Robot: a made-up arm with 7 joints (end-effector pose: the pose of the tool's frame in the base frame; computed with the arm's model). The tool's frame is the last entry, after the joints. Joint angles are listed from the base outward.
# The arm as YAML. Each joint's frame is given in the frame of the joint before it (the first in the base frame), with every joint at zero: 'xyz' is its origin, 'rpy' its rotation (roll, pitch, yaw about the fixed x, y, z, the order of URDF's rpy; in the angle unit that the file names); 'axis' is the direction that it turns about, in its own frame. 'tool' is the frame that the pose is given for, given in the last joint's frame.
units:
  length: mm
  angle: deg
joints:
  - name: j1
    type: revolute
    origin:
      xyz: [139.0, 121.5, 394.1]
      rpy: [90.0, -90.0, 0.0]
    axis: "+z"
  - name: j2
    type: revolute
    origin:
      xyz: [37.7, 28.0, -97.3]
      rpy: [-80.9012, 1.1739, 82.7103]
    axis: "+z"
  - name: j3
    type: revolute
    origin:
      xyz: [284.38, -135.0, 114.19]
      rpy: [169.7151, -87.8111, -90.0]
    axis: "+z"
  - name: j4
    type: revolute
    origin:
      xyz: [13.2, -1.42, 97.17]
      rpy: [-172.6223, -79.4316, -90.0]
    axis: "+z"
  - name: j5
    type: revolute
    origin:
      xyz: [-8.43, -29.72, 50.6]
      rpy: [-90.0, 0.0, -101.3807]
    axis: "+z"
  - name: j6
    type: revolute
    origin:
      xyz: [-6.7, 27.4, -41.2]
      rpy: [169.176, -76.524, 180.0]
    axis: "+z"
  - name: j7
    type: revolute
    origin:
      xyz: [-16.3, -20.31, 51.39]
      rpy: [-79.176, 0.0, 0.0]
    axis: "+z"
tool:
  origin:
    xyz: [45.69, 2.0, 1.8]
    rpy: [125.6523, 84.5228, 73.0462]
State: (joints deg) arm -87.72 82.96 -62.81 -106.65 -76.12 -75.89 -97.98
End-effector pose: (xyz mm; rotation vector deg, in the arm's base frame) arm 81.7 338.9 650.9 130.17 -30.27 15.23
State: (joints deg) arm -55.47 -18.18 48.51 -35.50 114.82 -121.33 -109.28
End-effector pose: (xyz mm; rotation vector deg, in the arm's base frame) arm -147.8 -106.4 655.9 61.55 -61.44 39.43
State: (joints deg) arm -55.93 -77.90 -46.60 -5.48 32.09 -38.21 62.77
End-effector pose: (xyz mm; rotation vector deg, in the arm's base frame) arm 167.2 -132.6 329.3 87.56 -104.89 96.90
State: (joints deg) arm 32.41 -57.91 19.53 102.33 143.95 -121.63 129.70
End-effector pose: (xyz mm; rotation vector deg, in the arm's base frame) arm 148.7 -236.6 284.6 -57.73 48.79 90.30
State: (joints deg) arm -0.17 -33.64 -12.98 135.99 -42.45 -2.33 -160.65
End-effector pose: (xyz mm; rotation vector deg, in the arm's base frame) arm 25.2 -215.3 293.8 19.50 116.41 -117.58
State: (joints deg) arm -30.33 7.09 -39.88 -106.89 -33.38 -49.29 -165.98
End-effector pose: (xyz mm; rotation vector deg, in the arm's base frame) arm -44.2 -0.3 570.1 -95.02 -25.69 -76.68
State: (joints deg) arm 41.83 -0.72 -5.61 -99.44 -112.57 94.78 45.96
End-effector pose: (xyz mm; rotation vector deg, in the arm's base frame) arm -148.2 48.8 191.3 -103.54 27.40 59.13
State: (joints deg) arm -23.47 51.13 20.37 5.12 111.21 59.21 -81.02
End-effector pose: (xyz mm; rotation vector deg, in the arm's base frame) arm -327.5 378.3 411.0 80.02 -153.99 -27.37
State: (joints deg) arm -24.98 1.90 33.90 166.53 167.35 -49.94 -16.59
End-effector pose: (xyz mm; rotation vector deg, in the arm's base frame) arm -225.6 -104.2 578.8 30.10 4.94 -35.90
